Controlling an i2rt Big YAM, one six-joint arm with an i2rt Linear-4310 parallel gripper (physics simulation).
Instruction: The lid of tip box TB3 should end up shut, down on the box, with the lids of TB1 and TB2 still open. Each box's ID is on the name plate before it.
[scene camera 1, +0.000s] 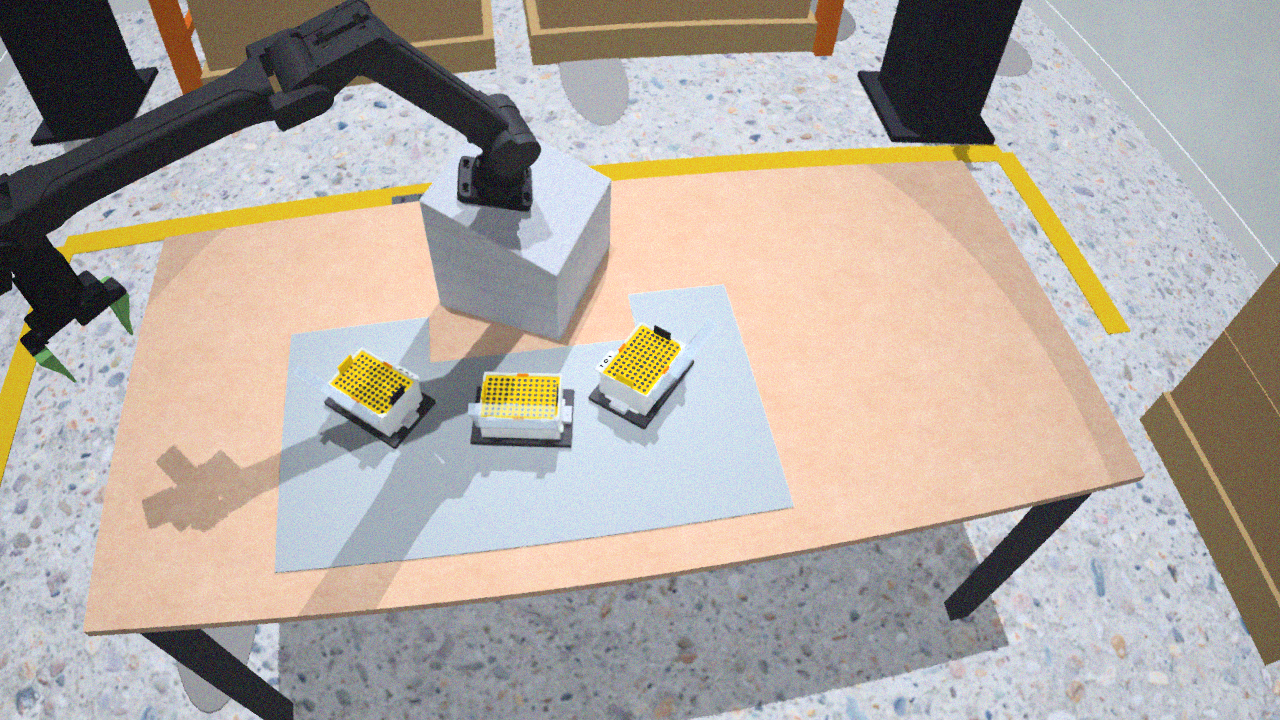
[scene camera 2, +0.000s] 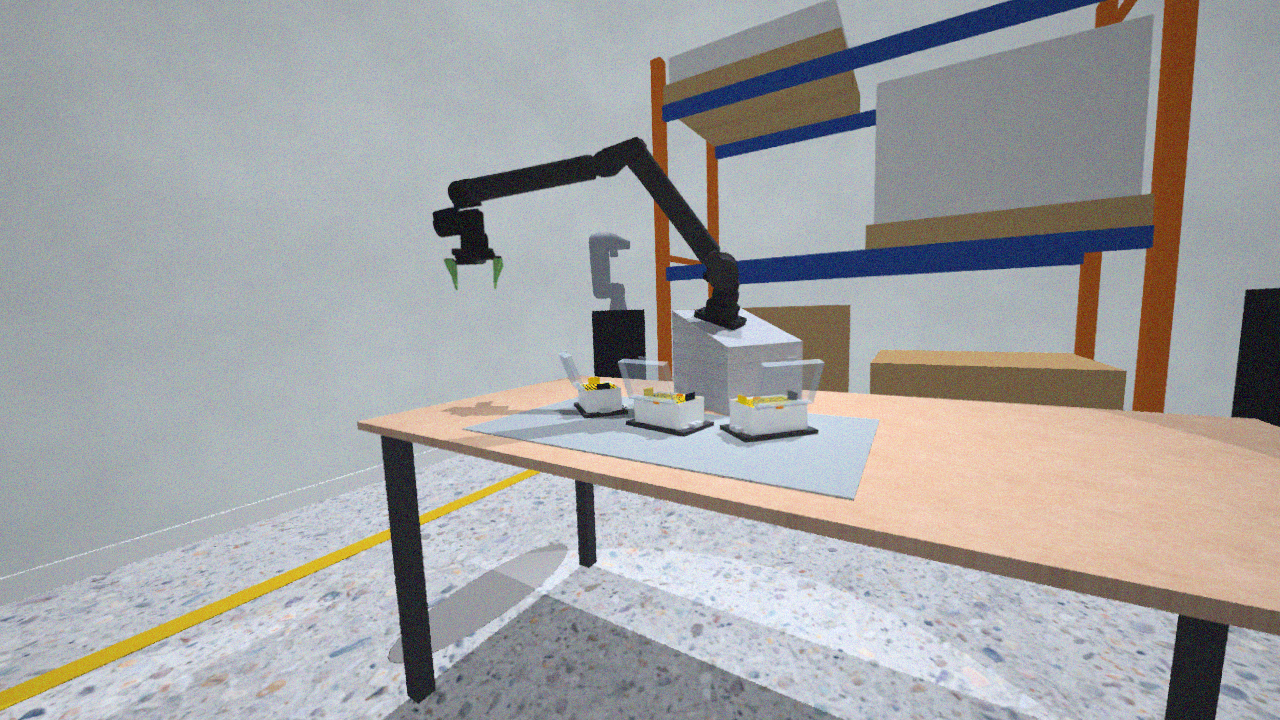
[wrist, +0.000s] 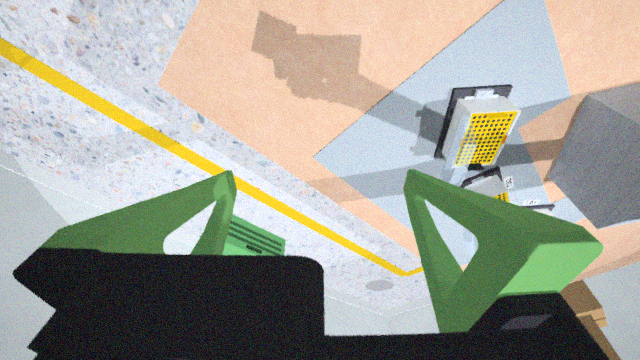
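Where they show: gripper, fingertip midpoint: (scene camera 1: 102, 356) (scene camera 2: 475, 289) (wrist: 320, 179); arm's base at its link origin: (scene camera 1: 493, 186) (scene camera 2: 719, 320).
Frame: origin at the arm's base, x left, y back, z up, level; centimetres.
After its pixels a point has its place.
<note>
Three white tip boxes with yellow racks stand on dark bases: the left box (scene camera 1: 374, 385) {x -20.1, y -26.7, z -15.6 cm} (scene camera 2: 598, 400) (wrist: 485, 137) {x -20.8, y -25.5, z -15.6 cm}, the middle box (scene camera 1: 521, 394) (scene camera 2: 666, 413) {x 5.1, y -35.0, z -17.6 cm} and the right box (scene camera 1: 642, 360) (scene camera 2: 768, 419) {x 24.0, y -29.4, z -17.8 cm}. Each has its clear lid raised: the left lid (scene camera 2: 570, 369) {x -20.3, y -35.9, z -9.9 cm}, the middle lid (scene camera 2: 644, 377) {x 2.4, y -38.4, z -10.0 cm} and the right lid (scene camera 2: 805, 381) {x 30.0, y -27.3, z -10.5 cm} stand open in scene camera 2. I cannot read the name plates, so which box is TB3 I cannot tell. My gripper (scene camera 1: 102, 357) {x -51.6, y -38.2, z 10.0 cm} (scene camera 2: 476, 287) {x -51.6, y -38.2, z 10.0 cm} (wrist: 320, 179) {x -51.6, y -38.2, z 10.0 cm} is open and empty, high up and well to the left of the boxes.
The boxes stand on a light blue mat (scene camera 1: 537, 501) {x 4.4, y -45.4, z -21.3 cm} (scene camera 2: 805, 465) {x 33.9, y -40.7, z -21.3 cm} on the wooden table (scene camera 1: 895, 313) {x 69.8, y -13.3, z -21.6 cm} (scene camera 2: 1074, 483) {x 65.8, y -29.1, z -21.6 cm}. A grey block (scene camera 1: 501, 268) (scene camera 2: 765, 367) carries the arm's base behind the boxes. A storage rack (scene camera 2: 1166, 205) stands behind the table.
</note>
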